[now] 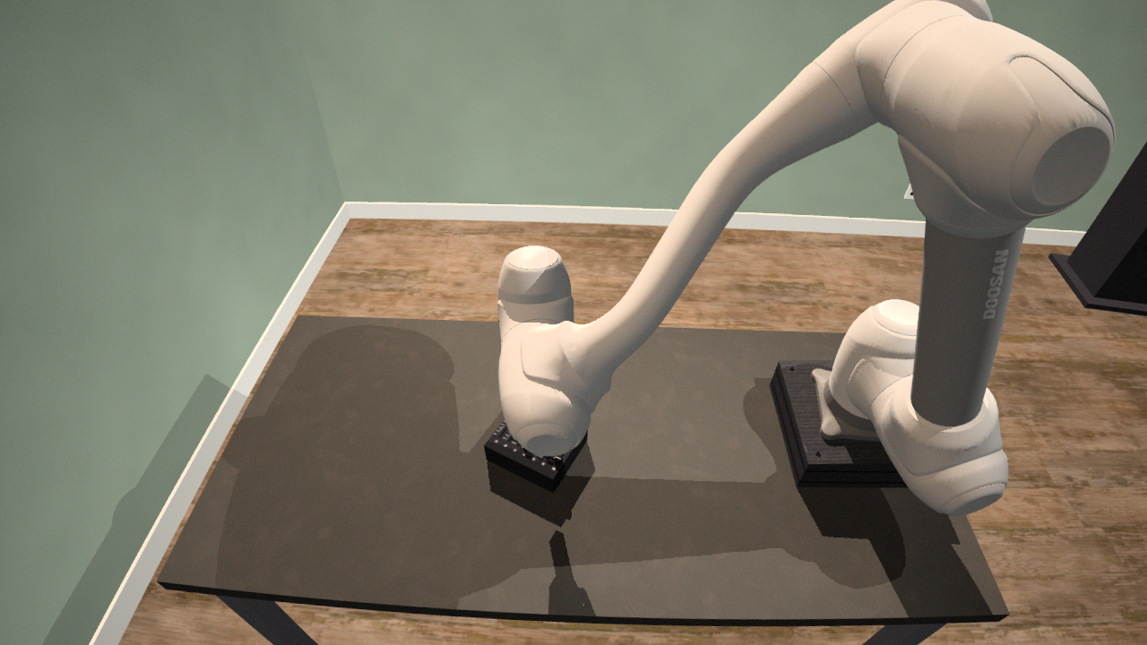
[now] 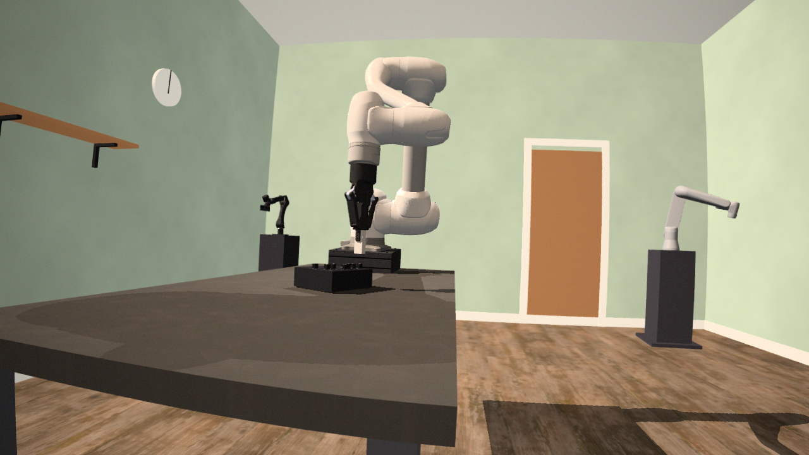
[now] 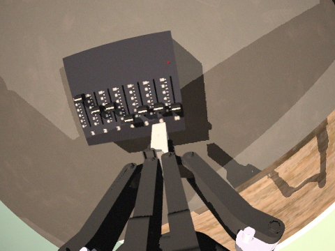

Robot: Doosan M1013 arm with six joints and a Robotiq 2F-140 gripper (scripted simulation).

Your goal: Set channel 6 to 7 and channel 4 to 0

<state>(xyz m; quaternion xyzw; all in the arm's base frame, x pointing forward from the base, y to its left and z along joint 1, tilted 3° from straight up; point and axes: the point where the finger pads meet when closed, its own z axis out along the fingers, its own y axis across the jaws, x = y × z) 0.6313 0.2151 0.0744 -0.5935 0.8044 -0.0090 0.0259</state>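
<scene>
Right now my hand is 10 mm past the channel 6 fader knob, 20 mm to the left of it and 70 mm above it. The rest, counted from my hand: channel 4 fader knob: 40 mm ahead, 30 mm to the right, 70 mm below.
</scene>
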